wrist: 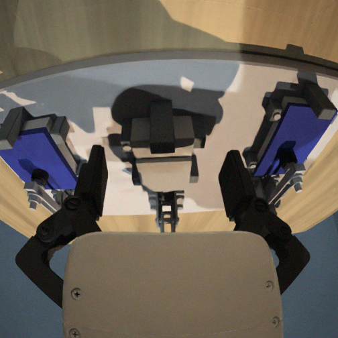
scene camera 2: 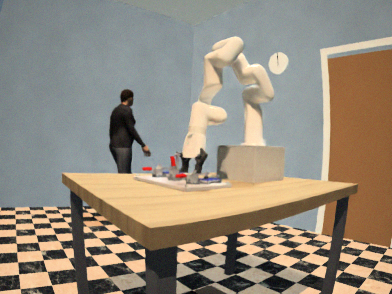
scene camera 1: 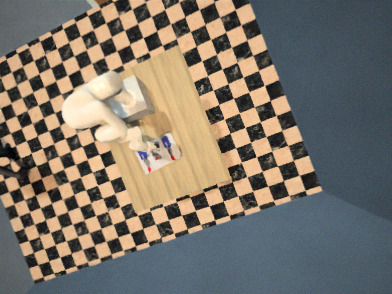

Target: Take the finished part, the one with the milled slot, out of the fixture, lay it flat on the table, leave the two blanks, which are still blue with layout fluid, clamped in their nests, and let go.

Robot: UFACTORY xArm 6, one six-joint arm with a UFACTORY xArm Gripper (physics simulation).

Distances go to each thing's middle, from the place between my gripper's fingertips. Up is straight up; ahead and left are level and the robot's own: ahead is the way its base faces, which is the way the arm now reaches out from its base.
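Fixture plate point(wrist: 230, 90): 5 cm ahead of my hand, 3 cm below. Finished part point(wrist: 167, 171): my hand 1 cm short of it, 1 cm above. By their middles, nearest to my hand of the things named here: the finished part.
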